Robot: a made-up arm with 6 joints.
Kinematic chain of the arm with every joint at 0, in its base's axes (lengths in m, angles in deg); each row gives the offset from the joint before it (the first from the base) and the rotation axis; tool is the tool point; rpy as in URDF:
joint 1: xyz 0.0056 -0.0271 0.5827 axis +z
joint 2: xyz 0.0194 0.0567 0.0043 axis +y
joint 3: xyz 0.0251 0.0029 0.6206 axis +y
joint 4: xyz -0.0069 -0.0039 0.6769 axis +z
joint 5: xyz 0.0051 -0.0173 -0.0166 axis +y
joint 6: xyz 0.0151 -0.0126 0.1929 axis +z
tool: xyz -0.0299 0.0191 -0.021 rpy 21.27 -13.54 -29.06
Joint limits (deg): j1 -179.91..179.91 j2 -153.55..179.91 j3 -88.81..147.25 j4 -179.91..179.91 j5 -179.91..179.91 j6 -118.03..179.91
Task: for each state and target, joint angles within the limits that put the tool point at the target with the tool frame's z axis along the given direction. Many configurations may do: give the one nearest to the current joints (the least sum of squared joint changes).
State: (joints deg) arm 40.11 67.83 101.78 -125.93 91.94 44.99
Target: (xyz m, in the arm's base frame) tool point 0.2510 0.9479 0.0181 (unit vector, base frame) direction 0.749 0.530 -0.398
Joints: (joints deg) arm 80.88 78.59 75.81 -94.27 61.16 27.59
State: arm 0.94 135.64 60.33 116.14 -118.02 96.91
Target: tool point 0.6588 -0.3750 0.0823 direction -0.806 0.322 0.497
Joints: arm -31.57 88.39 71.92 129.80 -154.87 80.99
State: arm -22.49 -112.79 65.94 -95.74 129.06 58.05
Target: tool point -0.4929 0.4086 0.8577 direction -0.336 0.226 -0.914
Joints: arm -40.25 -113.29 110.13 -107.28 164.88 68.43
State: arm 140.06 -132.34 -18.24 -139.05 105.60 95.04
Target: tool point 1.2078 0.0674 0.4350 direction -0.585 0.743 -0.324
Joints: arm 179.77 -94.59 1.98 -99.75 104.20 118.76
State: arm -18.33 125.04 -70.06 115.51 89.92 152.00
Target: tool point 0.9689 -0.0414 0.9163 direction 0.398 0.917 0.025
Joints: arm -14.37 116.31 -88.81 96.10 63.06 116.74
